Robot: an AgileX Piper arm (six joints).
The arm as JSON. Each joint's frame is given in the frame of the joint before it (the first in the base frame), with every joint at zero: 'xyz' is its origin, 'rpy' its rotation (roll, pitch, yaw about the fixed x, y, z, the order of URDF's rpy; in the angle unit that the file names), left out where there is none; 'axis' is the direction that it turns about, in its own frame. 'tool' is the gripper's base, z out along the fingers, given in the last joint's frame.
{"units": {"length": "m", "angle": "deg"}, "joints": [
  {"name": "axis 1", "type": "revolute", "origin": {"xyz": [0.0, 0.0, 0.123]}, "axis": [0.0, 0.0, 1.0]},
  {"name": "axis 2", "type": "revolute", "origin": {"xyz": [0.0, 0.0, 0.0]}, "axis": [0.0, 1.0, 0.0]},
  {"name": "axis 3", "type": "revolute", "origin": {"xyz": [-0.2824, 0.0, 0.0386]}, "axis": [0.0, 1.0, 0.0]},
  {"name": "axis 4", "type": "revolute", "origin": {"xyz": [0.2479, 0.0, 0.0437]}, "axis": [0.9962, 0.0, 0.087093]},
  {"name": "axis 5", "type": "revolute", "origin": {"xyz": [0.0, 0.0, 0.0]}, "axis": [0.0, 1.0, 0.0]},
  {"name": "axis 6", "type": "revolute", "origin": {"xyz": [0.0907, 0.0, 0.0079]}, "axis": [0.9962, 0.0, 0.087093]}
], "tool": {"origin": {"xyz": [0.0, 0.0, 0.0], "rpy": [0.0, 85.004, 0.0]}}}
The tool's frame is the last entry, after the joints.
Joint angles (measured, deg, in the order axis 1, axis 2, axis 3, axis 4, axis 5, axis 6), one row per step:
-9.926, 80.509, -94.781, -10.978, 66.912, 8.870
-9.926, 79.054, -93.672, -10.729, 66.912, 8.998
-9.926, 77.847, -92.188, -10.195, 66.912, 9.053
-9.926, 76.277, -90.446, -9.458, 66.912, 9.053
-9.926, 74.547, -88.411, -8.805, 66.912, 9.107
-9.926, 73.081, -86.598, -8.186, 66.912, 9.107
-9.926, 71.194, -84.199, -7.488, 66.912, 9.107
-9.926, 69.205, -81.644, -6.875, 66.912, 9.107
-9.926, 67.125, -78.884, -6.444, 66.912, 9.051
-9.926, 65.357, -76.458, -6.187, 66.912, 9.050
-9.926, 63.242, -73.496, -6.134, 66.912, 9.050
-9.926, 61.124, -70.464, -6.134, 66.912, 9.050
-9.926, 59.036, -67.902, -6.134, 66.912, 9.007
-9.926, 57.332, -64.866, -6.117, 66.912, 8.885
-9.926, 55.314, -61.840, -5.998, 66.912, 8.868
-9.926, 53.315, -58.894, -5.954, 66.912, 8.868
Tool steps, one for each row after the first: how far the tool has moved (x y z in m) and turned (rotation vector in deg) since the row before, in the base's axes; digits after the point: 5 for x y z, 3 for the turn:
-0.00727, 0.00163, 0.00138, 0.252, -0.418, -0.009
-0.00554, 0.00175, -0.00193, 0.578, 0.171, 0.138
-0.00731, 0.00236, -0.00175, 0.715, 0.049, 0.243
-0.00802, 0.00236, -0.00271, 0.695, 0.180, 0.173
-0.00671, 0.00208, -0.00295, 0.637, 0.241, 0.198
-0.00861, 0.00253, -0.00438, 0.741, 0.390, 0.219
-0.00906, 0.00249, -0.00505, 0.673, 0.457, 0.187
-0.00946, 0.00229, -0.00605, 0.489, 0.611, 0.169
-0.00800, 0.00178, -0.00581, 0.356, 0.606, 0.073
-0.00958, 0.00175, -0.00757, 0.196, 0.826, 0.014
-0.00953, 0.00167, -0.00828, 0.158, 0.900, 0.000
-0.00939, 0.00164, -0.00634, 0.057, 0.476, 0.034
-0.00749, 0.00134, -0.01026, 0.177, 1.333, 0.102
-0.00887, 0.00173, -0.00956, 0.279, 0.976, 0.039
-0.00873, 0.00159, -0.00950, 0.206, 0.925, 0.008

